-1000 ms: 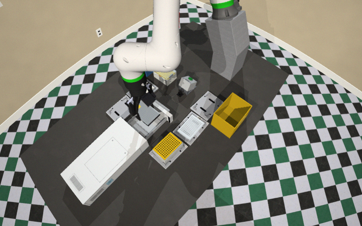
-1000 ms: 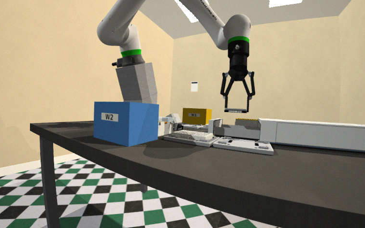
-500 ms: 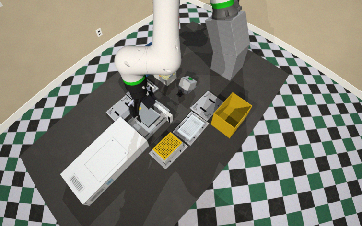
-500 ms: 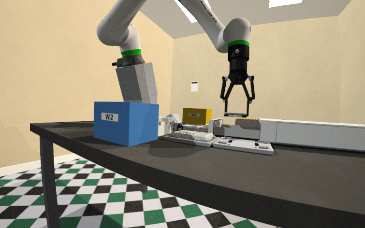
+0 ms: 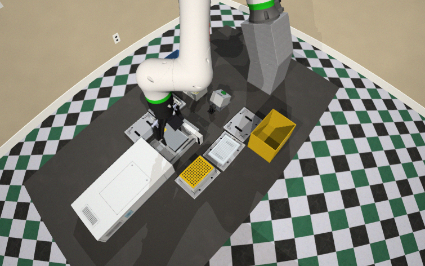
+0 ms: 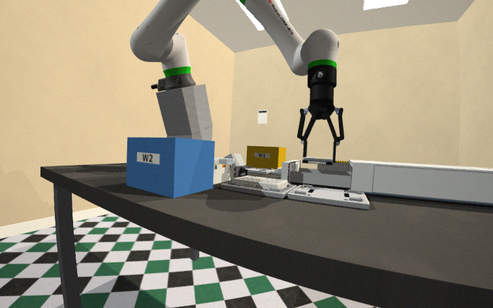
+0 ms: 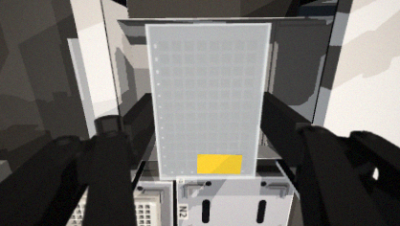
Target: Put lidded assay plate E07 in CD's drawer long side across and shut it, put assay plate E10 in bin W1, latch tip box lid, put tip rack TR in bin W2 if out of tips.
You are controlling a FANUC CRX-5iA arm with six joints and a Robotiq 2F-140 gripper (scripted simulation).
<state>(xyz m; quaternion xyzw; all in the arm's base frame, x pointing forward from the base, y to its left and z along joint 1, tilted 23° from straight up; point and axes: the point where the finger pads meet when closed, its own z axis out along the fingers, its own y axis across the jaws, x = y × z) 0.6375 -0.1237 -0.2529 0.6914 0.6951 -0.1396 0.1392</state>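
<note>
The cooler drawer lies 4 cm ahead of my hand and 6 cm below it. From my hand the other things lie so: lid: 2 cm below; then black assay plate: 2 cm below; then cooler CD: 18 cm ahead, 6 cm below.
</note>
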